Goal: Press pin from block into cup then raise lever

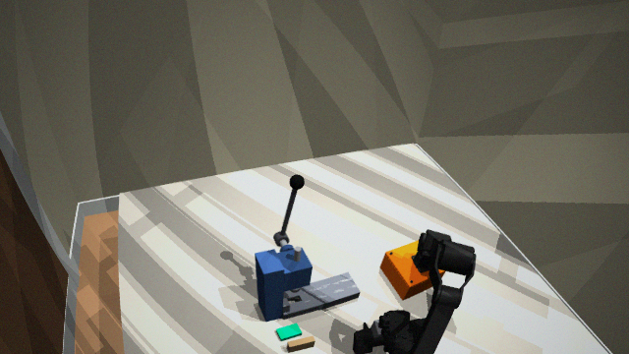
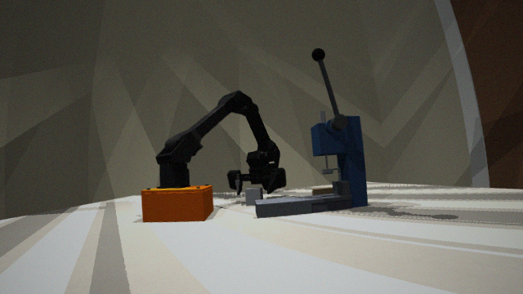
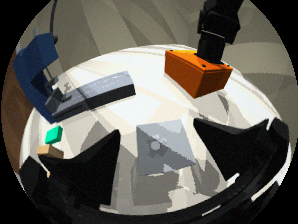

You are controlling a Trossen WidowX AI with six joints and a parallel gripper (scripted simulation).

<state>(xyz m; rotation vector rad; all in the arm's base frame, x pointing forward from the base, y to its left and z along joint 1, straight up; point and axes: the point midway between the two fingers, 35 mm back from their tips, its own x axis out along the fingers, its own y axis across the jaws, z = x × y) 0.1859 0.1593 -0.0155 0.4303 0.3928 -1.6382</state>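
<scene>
Now: the round pin 10 mm ahead of my gripper tip and 20 mm to the left of it. The rest, counted from my gripper tip: punch 200 mm ahead, 120 mm to the right, 110 mm above; then green tile 230 mm ahead, 40 mm to the right, 30 mm below; then tan piece 210 mm ahead, 10 mm to the left, 20 mm below.
</scene>
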